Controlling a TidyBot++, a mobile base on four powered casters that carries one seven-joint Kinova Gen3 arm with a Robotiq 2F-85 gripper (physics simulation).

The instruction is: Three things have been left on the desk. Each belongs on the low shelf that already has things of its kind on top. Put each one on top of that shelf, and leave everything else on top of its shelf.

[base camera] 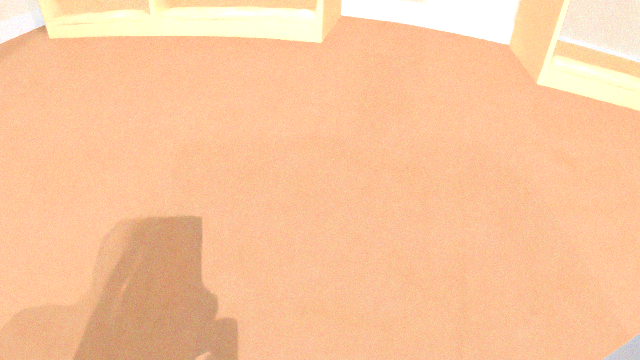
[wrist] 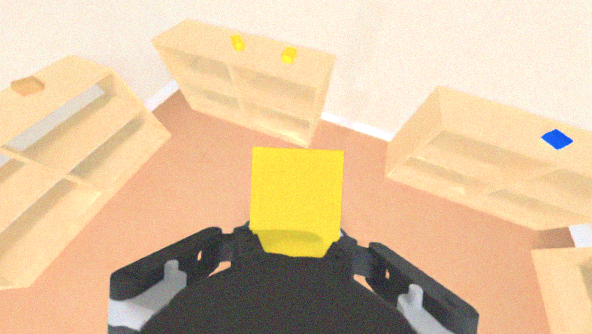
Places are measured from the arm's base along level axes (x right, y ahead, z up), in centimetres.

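Pixels of known places: gripper, between the fingertips: [wrist: 295, 228].
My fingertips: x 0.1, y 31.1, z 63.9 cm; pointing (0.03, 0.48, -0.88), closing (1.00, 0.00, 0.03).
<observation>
Ahead of a thing's pixels: the offset from my fingertips to its top centre. Level surfaces: height alone.
My gripper [wrist: 295, 228] is shut on a yellow block {dx -0.2, dy +0.8, dz +7.7 cm} [wrist: 297, 192] in the wrist view, held above the floor. A low shelf {dz -42.6 cm} [wrist: 200, 39] at the back, left of the middle in the wrist view, has two small yellow blocks {dx -47.7, dy +118.4, dz -38.1 cm} [wrist: 237, 43] {dx -12.2, dy +109.5, dz -38.1 cm} [wrist: 289, 55] on top. Another low shelf [wrist: 485, 115] at the right has a blue thing {dx +134.0, dy +62.7, dz -38.1 cm} [wrist: 557, 139] on top. A third low shelf [wrist: 75, 72] at the left has a flat orange-brown thing {dx -142.1, dy +59.9, dz -37.6 cm} [wrist: 28, 85] on top. The desk does not show in either view.
In the base view a shelf [base camera: 185, 29] stands at the back left and another shelf [base camera: 532, 45] at the right edge. Part of a further shelf [wrist: 555, 280] shows at the lower right of the wrist view. A wall runs behind the shelves. The arm's shadow falls on the floor.
</observation>
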